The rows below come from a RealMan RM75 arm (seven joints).
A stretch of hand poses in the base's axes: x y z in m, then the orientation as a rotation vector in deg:
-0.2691 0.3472 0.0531 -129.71 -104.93 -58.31
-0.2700 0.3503 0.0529 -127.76 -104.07 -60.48
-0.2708 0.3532 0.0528 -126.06 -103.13 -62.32
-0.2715 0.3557 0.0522 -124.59 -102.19 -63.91
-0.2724 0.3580 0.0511 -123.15 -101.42 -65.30
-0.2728 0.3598 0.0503 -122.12 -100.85 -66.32
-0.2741 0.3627 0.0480 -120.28 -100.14 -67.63
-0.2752 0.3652 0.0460 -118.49 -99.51 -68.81
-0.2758 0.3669 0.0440 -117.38 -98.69 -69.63
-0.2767 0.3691 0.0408 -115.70 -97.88 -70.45
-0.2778 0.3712 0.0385 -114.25 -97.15 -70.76
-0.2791 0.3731 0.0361 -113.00 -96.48 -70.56
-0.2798 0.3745 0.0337 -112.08 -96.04 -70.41
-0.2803 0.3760 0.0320 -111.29 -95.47 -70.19
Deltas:
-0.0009 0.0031 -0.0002 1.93 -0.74 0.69
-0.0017 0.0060 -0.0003 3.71 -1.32 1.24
-0.0024 0.0085 -0.0009 5.33 -1.80 1.67
-0.0033 0.0108 -0.0020 6.78 -2.24 2.15
-0.0037 0.0126 -0.0028 7.83 -2.57 2.48
-0.0050 0.0155 -0.0051 9.44 -2.94 3.24
-0.0061 0.0180 -0.0071 10.96 -3.28 4.00
-0.0067 0.0197 -0.0091 12.18 -3.43 4.33
-0.0076 0.0219 -0.0123 13.71 -3.50 5.03
-0.0087 0.0240 -0.0146 15.02 -3.28 5.68
-0.0100 0.0259 -0.0170 16.13 -2.74 6.30
-0.0107 0.0273 -0.0194 16.91 -2.36 6.78
-0.0112 0.0288 -0.0211 17.70 -1.90 7.15

